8 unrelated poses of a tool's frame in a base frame.
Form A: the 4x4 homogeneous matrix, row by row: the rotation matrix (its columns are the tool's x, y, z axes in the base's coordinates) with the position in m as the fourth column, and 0 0 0 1 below. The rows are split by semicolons.
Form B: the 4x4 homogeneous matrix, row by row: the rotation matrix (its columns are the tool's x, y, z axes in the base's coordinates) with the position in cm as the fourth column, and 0 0 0 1 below. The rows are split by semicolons. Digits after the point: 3 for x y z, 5 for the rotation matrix.
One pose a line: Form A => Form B
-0.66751 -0.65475 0.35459 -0.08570; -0.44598 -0.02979 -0.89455 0.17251; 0.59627 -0.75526 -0.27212 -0.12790; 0 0 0 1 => -0.66751 -0.65475 0.35459 -8.570; -0.44598 -0.02979 -0.89455 17.251; 0.59627 -0.75526 -0.27212 -12.790; 0 0 0 1
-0.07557 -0.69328 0.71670 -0.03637; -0.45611 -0.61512 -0.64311 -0.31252; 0.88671 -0.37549 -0.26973 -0.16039; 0 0 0 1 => -0.07557 -0.69328 0.71670 -3.637; -0.45611 -0.61512 -0.64311 -31.252; 0.88671 -0.37549 -0.26973 -16.039; 0 0 0 1
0.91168 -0.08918 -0.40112 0.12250; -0.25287 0.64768 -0.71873 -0.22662; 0.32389 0.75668 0.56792 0.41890; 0 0 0 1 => 0.91168 -0.08918 -0.40112 12.250; -0.25287 0.64768 -0.71873 -22.662; 0.32389 0.75668 0.56792 41.890; 0 0 0 1
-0.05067 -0.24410 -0.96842 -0.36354; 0.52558 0.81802 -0.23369 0.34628; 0.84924 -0.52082 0.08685 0.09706; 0 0 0 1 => -0.05067 -0.24410 -0.96842 -36.354; 0.52558 0.81802 -0.23369 34.628; 0.84924 -0.52082 0.08685 9.706; 0 0 0 1
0.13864 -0.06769 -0.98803 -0.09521; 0.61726 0.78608 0.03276 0.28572; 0.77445 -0.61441 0.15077 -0.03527; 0 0 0 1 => 0.13864 -0.06769 -0.98803 -9.521; 0.61726 0.78608 0.03276 28.572; 0.77445 -0.61441 0.15077 -3.527; 0 0 0 1
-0.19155 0.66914 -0.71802 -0.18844; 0.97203 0.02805 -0.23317 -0.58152; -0.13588 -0.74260 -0.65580 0.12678; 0 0 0 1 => -0.19155 0.66914 -0.71802 -18.844; 0.97203 0.02805 -0.23317 -58.152; -0.13588 -0.74260 -0.65580 12.678; 0 0 0 1
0.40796 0.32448 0.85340 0.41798; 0.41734 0.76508 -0.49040 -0.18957; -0.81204 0.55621 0.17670 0.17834; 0 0 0 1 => 0.40796 0.32448 0.85340 41.798; 0.41734 0.76508 -0.49040 -18.957; -0.81204 0.55621 0.17670 17.834; 0 0 0 1
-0.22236 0.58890 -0.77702 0.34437; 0.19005 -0.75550 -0.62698 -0.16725; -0.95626 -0.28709 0.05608 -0.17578; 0 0 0 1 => -0.22236 0.58890 -0.77702 34.437; 0.19005 -0.75550 -0.62698 -16.725; -0.95626 -0.28709 0.05608 -17.578; 0 0 0 1
